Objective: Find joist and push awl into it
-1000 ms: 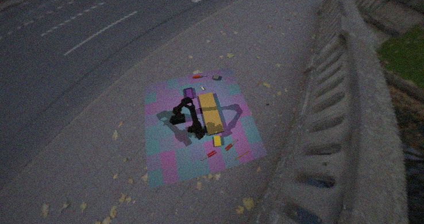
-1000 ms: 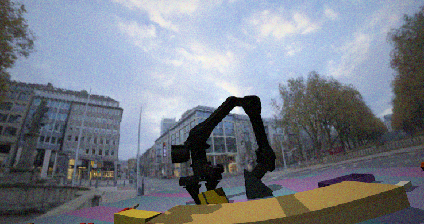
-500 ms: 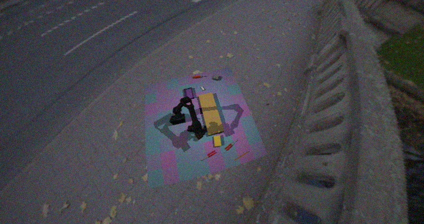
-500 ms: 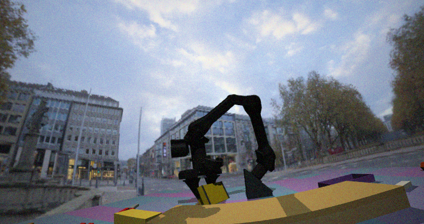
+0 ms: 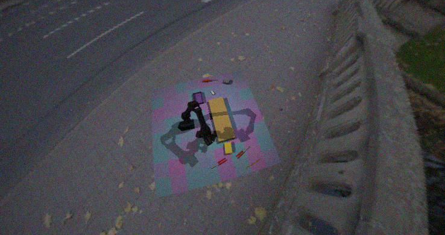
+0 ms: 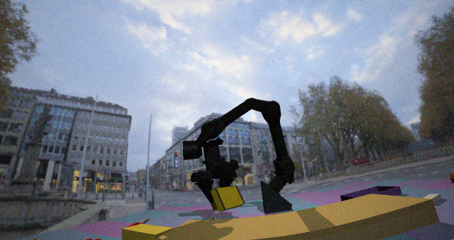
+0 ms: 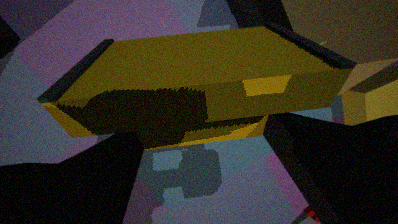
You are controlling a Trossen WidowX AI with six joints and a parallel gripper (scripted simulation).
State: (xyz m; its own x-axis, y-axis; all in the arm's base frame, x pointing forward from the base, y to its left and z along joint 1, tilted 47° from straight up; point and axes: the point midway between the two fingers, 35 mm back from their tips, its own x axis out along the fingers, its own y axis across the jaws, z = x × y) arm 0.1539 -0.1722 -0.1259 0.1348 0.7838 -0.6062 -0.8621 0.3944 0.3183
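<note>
Now: the yellow stud finder 10 mm behind my gripper tip and 10 mm to the left of it. Round my gripper tip: yellow block 180 mm ahead, 160 mm to the right, 60 mm below; then purple tray 20 mm ahead, 520 mm to the left, 70 mm below; then awl 20 mm ahead, 50 mm to the right, 70 mm below.
</note>
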